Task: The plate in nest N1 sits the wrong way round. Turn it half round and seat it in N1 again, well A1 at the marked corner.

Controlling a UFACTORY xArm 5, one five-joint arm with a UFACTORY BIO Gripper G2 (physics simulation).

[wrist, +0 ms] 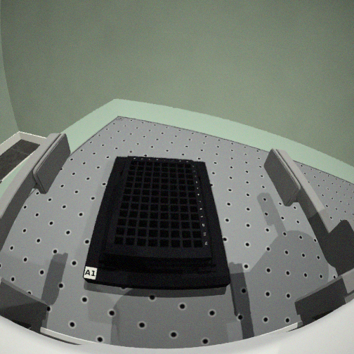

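Observation:
The black plate [159, 205] with its grid of square wells sits in the black nest N1 [160, 278] in the middle of the wrist view. A white A1 label [90, 273] marks the nest's near left corner. Small white numbers run down the plate's right side, with the larger ones towards the near end. The row letters at the far edge are too small to read. My gripper [167, 175] is open, with one finger to the left and one to the right of the plate, touching neither. Nothing is between the fingers.
The nest stands on a grey perforated board [252, 210] on a pale green table [165, 112]. Part of a light-rimmed tray [21, 134] with a dark inside shows at the far left, behind the left finger. The gripper's shadows fall on the board at the right and in front.

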